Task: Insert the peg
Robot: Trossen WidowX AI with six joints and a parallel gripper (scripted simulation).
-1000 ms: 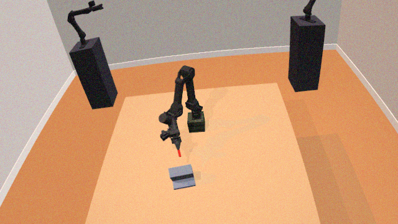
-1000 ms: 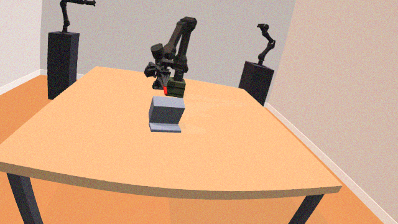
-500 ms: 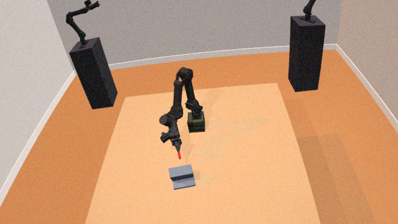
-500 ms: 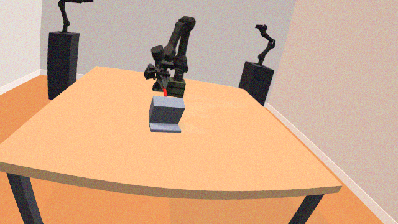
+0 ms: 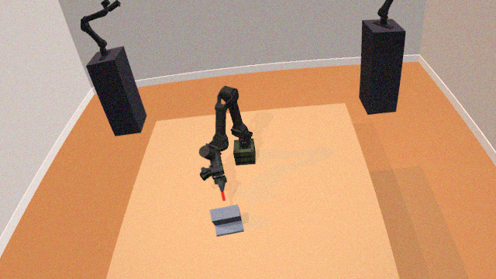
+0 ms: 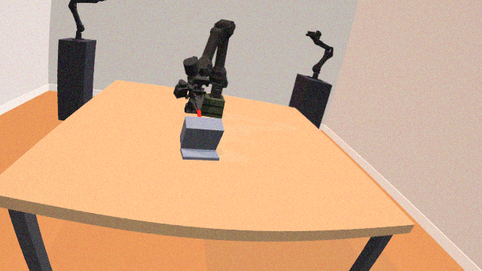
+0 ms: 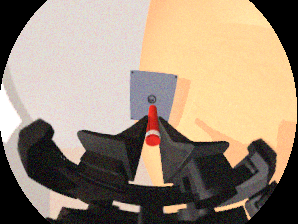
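The grey-blue sloped panel lies 10 cm ahead of my gripper tip, 1 cm to the left of it and 5 cm below it. The rest, counted from my gripper tip: red peg: 2 cm behind, 1 cm above; then flat foot: 13 cm ahead, 2 cm to the left, 11 cm below.
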